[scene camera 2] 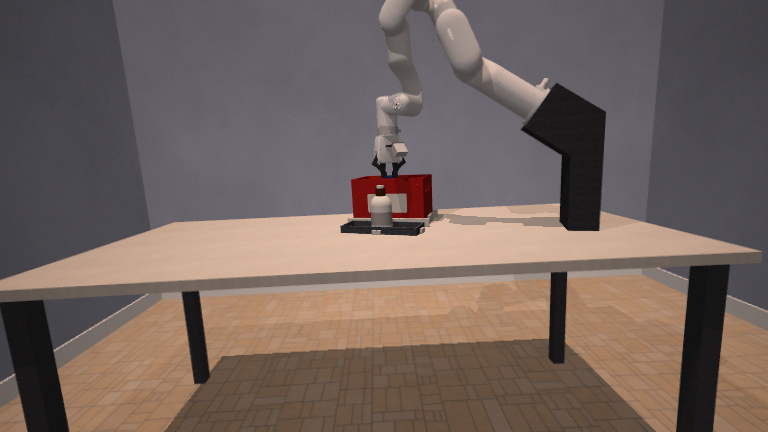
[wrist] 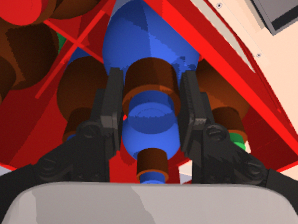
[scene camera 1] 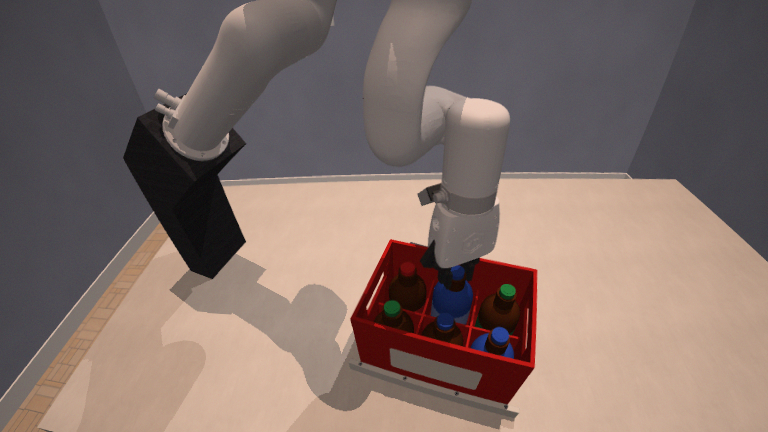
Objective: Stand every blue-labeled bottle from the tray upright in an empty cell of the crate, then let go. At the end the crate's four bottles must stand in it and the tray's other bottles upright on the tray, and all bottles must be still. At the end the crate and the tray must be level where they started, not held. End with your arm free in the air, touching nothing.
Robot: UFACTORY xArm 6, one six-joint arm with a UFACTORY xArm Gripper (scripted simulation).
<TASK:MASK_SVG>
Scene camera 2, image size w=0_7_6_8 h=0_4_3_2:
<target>white-labeled bottle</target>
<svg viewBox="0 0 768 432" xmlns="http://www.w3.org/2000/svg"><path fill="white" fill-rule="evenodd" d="M376 185L376 196L370 203L371 226L393 227L391 200L385 194L384 185Z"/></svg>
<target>dark tray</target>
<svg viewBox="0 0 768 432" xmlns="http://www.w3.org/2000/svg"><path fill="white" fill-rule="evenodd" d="M340 229L341 233L372 234L372 230L381 230L382 235L417 236L420 234L423 222L393 222L393 227L372 227L371 221L351 221L341 225Z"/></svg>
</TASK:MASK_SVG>
